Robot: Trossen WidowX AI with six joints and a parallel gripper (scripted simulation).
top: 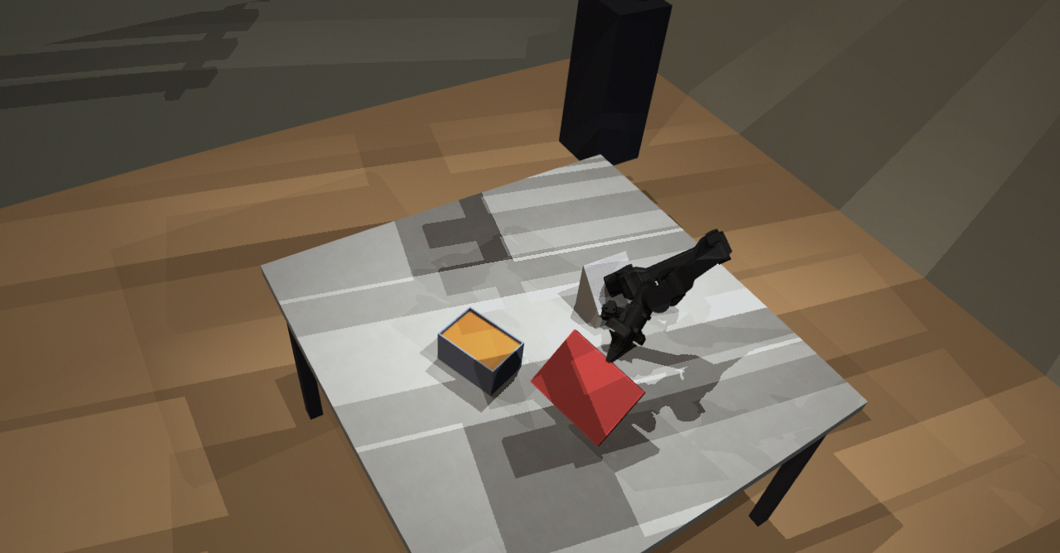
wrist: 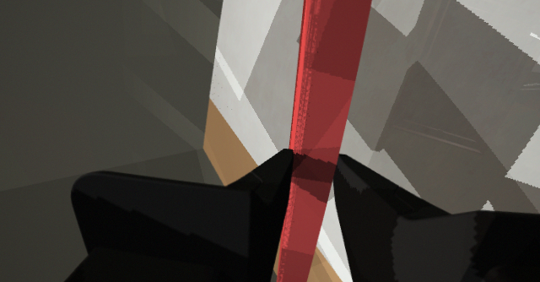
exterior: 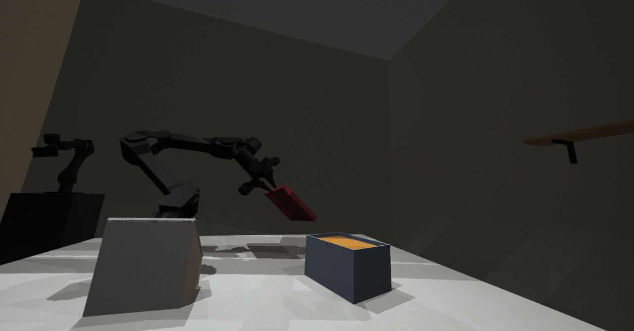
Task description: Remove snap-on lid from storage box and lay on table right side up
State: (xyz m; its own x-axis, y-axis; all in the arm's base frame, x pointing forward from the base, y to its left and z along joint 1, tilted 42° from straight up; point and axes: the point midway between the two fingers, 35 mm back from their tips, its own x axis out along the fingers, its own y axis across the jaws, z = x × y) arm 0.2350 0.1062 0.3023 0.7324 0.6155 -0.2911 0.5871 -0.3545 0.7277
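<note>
My gripper tip is now 60 mm short of the red lid, 10 mm to the right of it and 50 mm above it. Round my gripper tip: storage box (180 mm ahead, 300 mm to the right, 180 mm below).
</note>
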